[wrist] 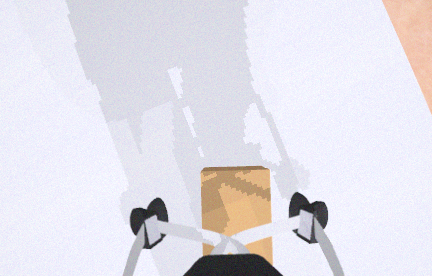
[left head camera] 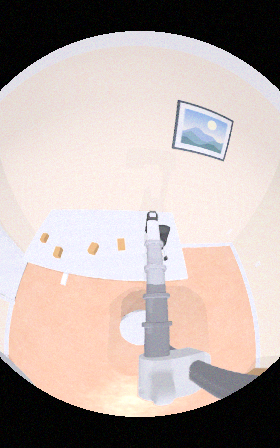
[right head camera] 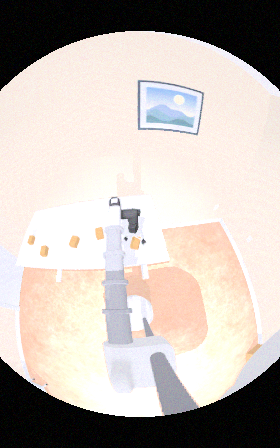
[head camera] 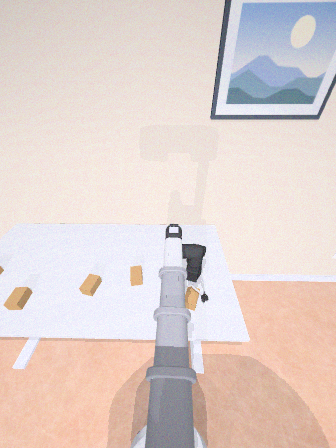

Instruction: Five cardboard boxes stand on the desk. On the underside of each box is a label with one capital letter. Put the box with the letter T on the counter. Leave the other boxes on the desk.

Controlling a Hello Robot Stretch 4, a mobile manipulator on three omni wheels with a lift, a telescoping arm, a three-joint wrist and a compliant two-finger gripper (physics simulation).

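Frame: origin at the robot's base, x ahead, y left, z up, level; metres.
Where they show: gripper, between the fingertips: (wrist: 227,211) (right head camera: 134,241) (head camera: 190,295); robot's base, origin of its link: (left head camera: 138,326) (right head camera: 134,311).
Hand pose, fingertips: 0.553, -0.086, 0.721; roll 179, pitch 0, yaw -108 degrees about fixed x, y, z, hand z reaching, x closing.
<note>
Things, the pixels of their top centre, and the offset from my fingertips, as dx, dy, dz. Level surfaces: height alone.
- desk, height of its surface: dz -0.029
- rightmost cardboard box, centre of its top: (wrist: 236,222) (head camera: 191,295) (right head camera: 134,240) -0.007, -0.005, +0.021
- second box, centre of its top: (head camera: 135,272) (left head camera: 120,242) (right head camera: 98,231) +0.110, +0.284, +0.021
My gripper (head camera: 194,294) (right head camera: 135,240) (wrist: 227,211) is open over the desk (head camera: 110,320) (left head camera: 110,267) (right head camera: 90,260) (wrist: 360,150). Its fingertips stand apart on either side of the rightmost cardboard box (head camera: 191,300) (right head camera: 135,244) (wrist: 237,200), with gaps to both sides; the near end is hidden by the gripper body in the wrist view. To the left stand a second box (head camera: 136,275) (left head camera: 121,244) (right head camera: 99,233), a third (head camera: 90,284) (left head camera: 93,248) (right head camera: 74,241), a fourth (head camera: 18,298) (left head camera: 58,252) (right head camera: 44,251) and a fifth (head camera: 1,270) (left head camera: 44,237) (right head camera: 31,240). No letters show.
The telescoping arm (head camera: 172,325) (left head camera: 157,310) (right head camera: 117,300) reaches over the desk. A wall with a framed picture (head camera: 272,55) (left head camera: 205,130) (right head camera: 170,107) stands behind. A pale surface (left head camera: 7,270) (right head camera: 7,285) lies left of the desk; I cannot tell whether it is the counter.
</note>
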